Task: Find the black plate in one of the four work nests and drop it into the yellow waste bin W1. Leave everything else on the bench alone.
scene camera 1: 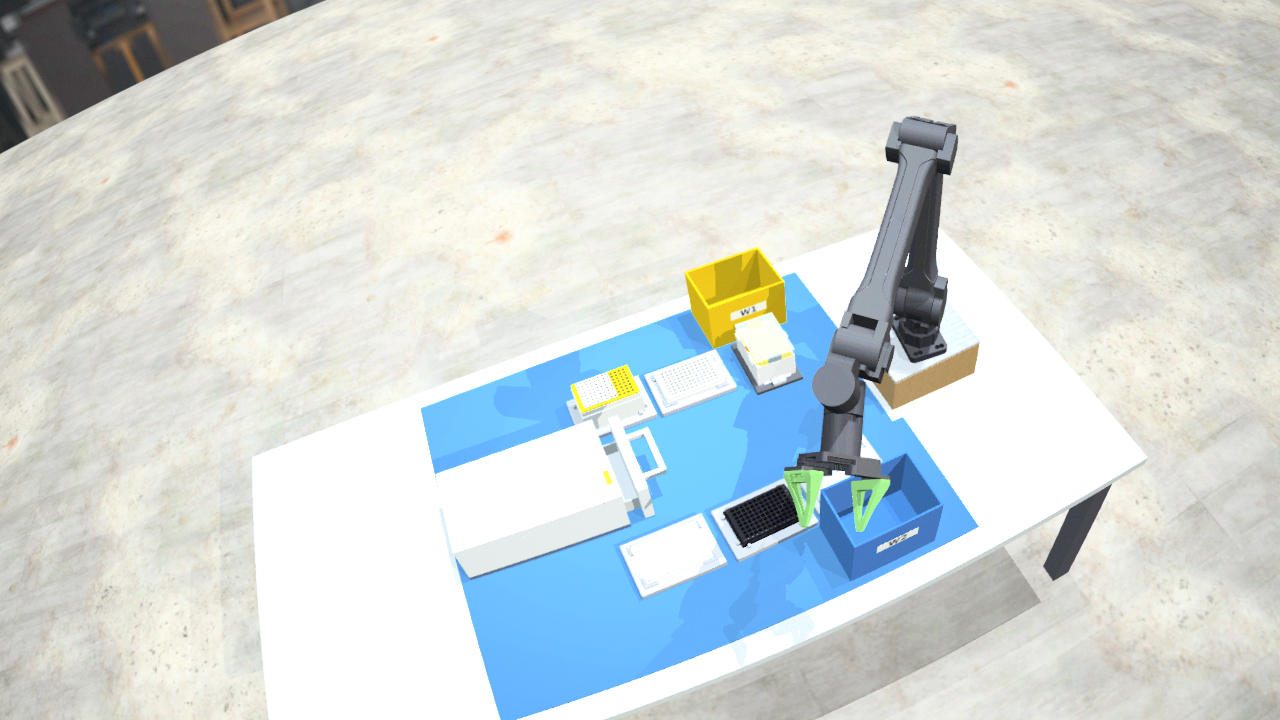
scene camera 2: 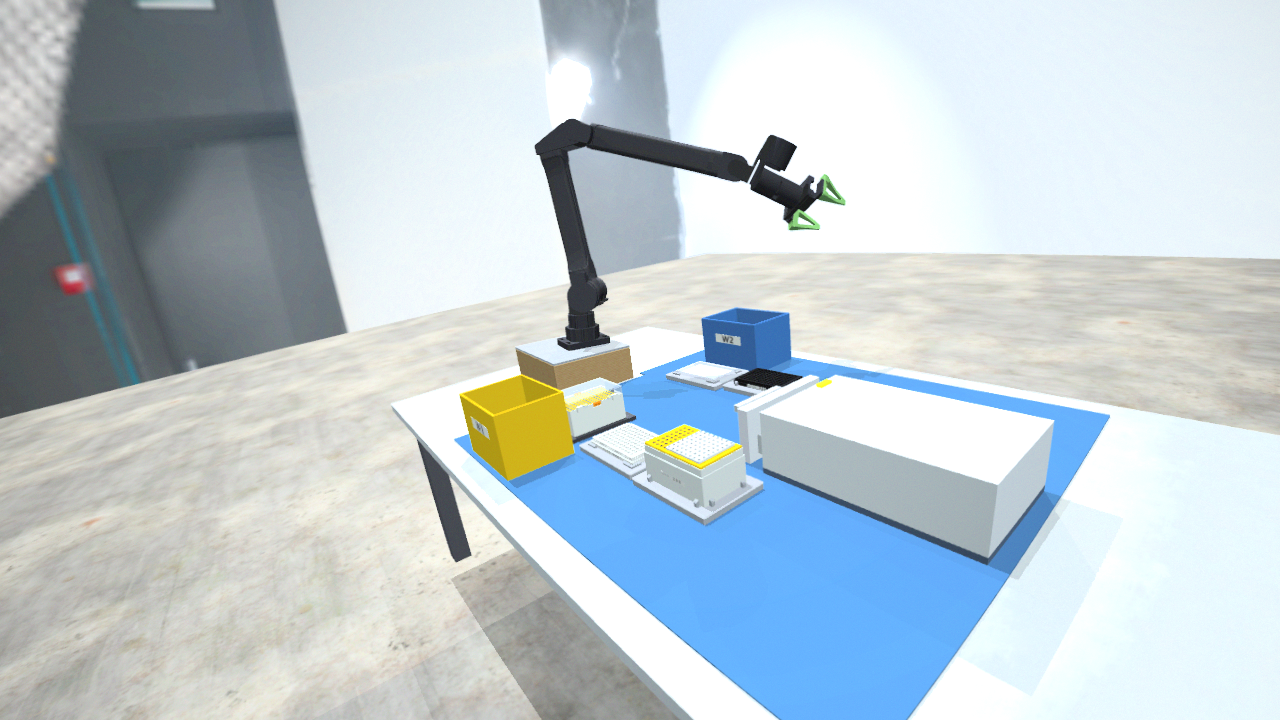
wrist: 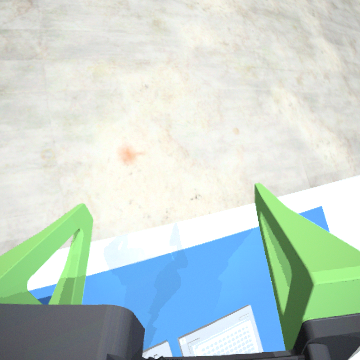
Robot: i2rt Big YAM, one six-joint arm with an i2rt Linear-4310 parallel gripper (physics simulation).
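Places are measured from the arm's base along level axes (x ahead, y left, z up), in centimetres.
Pixels of known places: gripper, between the fingertips: (scene camera 1: 832, 529) (scene camera 2: 832, 215) (wrist: 167, 201); arm's base, origin of its link: (scene camera 1: 918, 337) (scene camera 2: 583, 343).
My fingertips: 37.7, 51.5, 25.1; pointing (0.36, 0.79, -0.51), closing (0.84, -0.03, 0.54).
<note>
For each thing: its top centre in the pictures, then the offset to it from my fingertips, as dx, dy, dz. "spot": a spot on its surface instead.
- black plate, centre of its top: (scene camera 1: 764, 512) (scene camera 2: 768, 377) +3.7, -26.3, -31.8
- white work nest, a spot on its surface: (scene camera 1: 776, 540) spot: +3.0, -20.5, -33.3
- yellow waste bin W1, centre of its top: (scene camera 2: 508, 392) (scene camera 1: 734, 276) -6.0, -79.6, -22.4
- blue bin W2, centre of its top: (scene camera 1: 882, 497) (scene camera 2: 744, 315) -15.2, -16.2, -22.4
- white box-shaped instrument, centre of its top: (scene camera 2: 897, 413) (scene camera 1: 522, 484) +44.9, -40.3, -23.8
- yellow-white tip rack, centre of its top: (scene camera 2: 691, 441) (scene camera 1: 604, 386) +26.4, -61.9, -26.8
- white plate, centre of its top: (scene camera 2: 629, 438) (scene camera 1: 688, 375) +9.1, -63.7, -31.8
- lidded tip box, centre of its top: (scene camera 2: 585, 389) (scene camera 1: 764, 336) -7.8, -64.2, -26.7
The black plate (scene camera 1: 760, 516) (scene camera 2: 768, 379) lies flat in a white work nest (scene camera 1: 776, 540) beside the blue bin; it cannot be made out in the wrist view. The yellow waste bin W1 (scene camera 1: 706, 313) (scene camera 2: 537, 438) stands across the mat, near the opposite long table edge, with its top open. My gripper (scene camera 1: 835, 526) (scene camera 2: 830, 215) (wrist: 167, 201) has green fingers spread wide, with nothing between them. It hangs high above the bench, tilted outward; in scene camera 1 it overlaps the blue bin and the edge of the black plate's nest.
The blue bin W2 (scene camera 1: 845, 548) (scene camera 2: 771, 344) stands near the black plate. A white box-shaped instrument (scene camera 1: 528, 488) (scene camera 2: 895, 438) has an open front frame. A yellow-white tip rack (scene camera 1: 606, 388) (scene camera 2: 693, 445), a white plate (scene camera 1: 691, 380) and a lidded tip box (scene camera 1: 767, 344) (scene camera 2: 597, 411) stand near W1.
</note>
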